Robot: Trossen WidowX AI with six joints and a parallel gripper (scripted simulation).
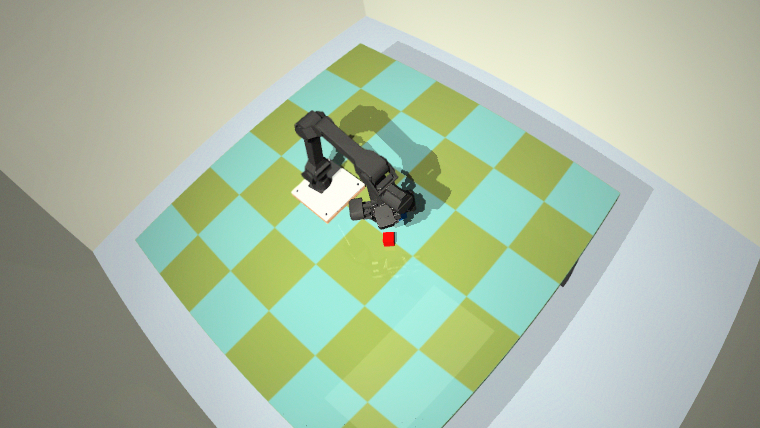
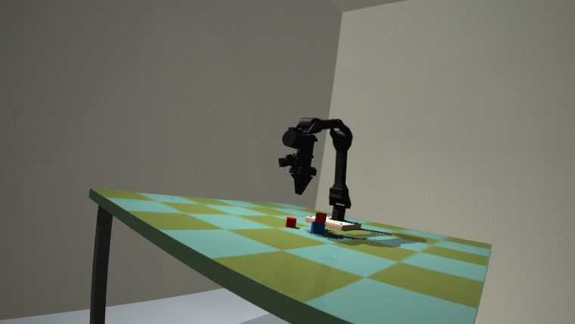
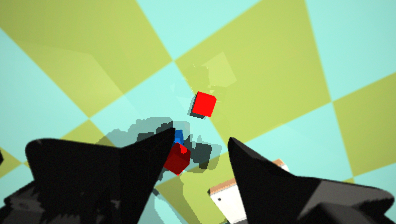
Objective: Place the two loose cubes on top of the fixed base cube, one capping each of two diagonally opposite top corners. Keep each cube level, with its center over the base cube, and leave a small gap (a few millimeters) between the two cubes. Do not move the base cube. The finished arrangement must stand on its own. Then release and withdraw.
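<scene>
Right now my gripper tip is 20 mm past the blue cube, 90 mm to the right of it and 100 mm above it.
</scene>
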